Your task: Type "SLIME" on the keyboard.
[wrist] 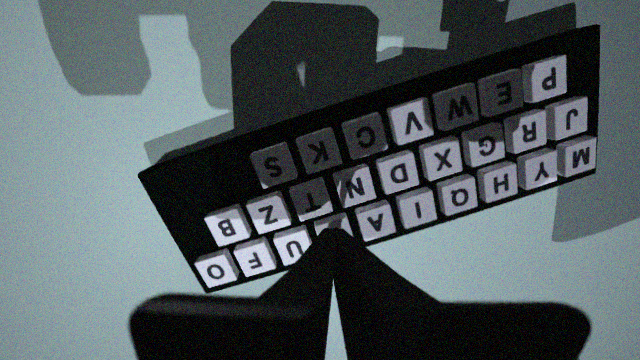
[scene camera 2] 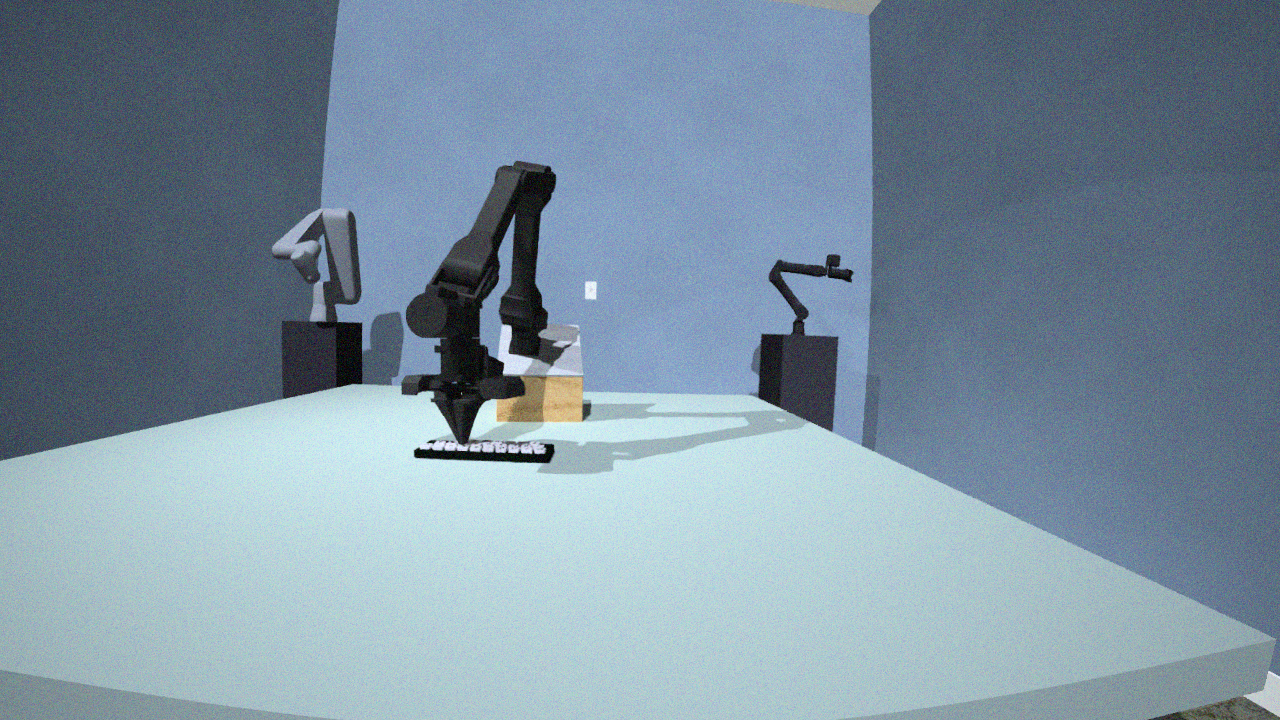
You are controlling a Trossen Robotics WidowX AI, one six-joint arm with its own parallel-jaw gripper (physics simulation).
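Places are measured from the arm's base along level axes (x ahead, y left, z up), in millimetres.
Pixels of known places: gripper, fingertip midpoint: (wrist: 332,238) (scene camera 2: 463,444); arm's base, origin of the base link: (scene camera 2: 524,345).
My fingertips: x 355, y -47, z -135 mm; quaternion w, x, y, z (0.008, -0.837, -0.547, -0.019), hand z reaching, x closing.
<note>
For each thing: its top centre in the pictures, then the offset to it from my fingertips. Level surfaces: height alone.
- black keyboard, middle of its top: (wrist: 388,177) (scene camera 2: 485,444) dx -16, dy +31, dz -3 mm
- U, middle of its top: (wrist: 294,248) dx +0, dy -18, dz -3 mm
- A, middle of its top: (wrist: 376,223) dx +2, dy +20, dz -3 mm
- keys S, middle of its top: (wrist: 273,166) dx -38, dy -11, dz -3 mm
- I, middle of its top: (wrist: 418,210) dx +3, dy +39, dz -3 mm
- M, middle of its top: (wrist: 581,157) dx +7, dy +115, dz -3 mm
- E, middle of its top: (wrist: 505,92) dx -32, dy +84, dz -3 mm
- pale table, its level: dz -21 mm
The black keyboard (scene camera 2: 483,457) (wrist: 185,200) with white keys lies flat on the table, and its letters are upside down in the wrist view. My gripper (scene camera 2: 463,441) (wrist: 332,238) is shut and empty, pointing down. Its tips are at the key between U (wrist: 291,248) and A (wrist: 376,222), cover part of it and hide its letter. Whether they touch or press that key I cannot tell. The keys S (wrist: 273,166), I (wrist: 419,210), M (wrist: 580,155) and E (wrist: 504,94) show uncovered. Shadow falls across S and E.
A wooden box (scene camera 2: 539,399) with a whitish sloped top stands behind the keyboard on the pale table (scene camera 2: 581,582). A grey arm (scene camera 2: 341,259) stands on a dark pedestal at the back left, and a small black arm (scene camera 2: 787,293) on another at the back right.
</note>
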